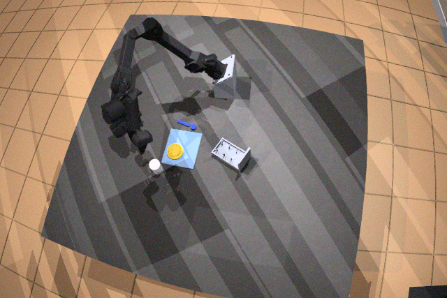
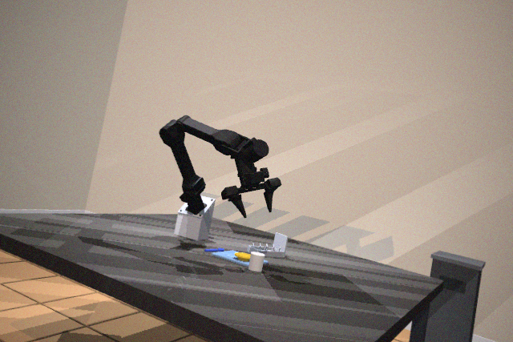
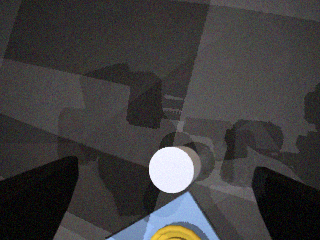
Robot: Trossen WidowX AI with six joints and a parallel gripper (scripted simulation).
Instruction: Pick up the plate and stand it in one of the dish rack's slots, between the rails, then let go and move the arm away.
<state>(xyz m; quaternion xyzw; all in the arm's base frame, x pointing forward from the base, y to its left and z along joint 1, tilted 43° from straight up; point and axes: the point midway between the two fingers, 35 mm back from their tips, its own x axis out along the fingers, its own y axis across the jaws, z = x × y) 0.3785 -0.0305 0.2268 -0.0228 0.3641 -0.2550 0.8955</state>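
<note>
My gripper tip is 8 cm past the yellow plate, 8 cm to the right of it and 16 cm above it. The rest, counted from my gripper tip: white cup 3 cm to the left, 15 cm below; then light blue mat 11 cm behind, 10 cm to the left, 17 cm below; then dish rack 13 cm behind, 29 cm to the left, 15 cm below.
</note>
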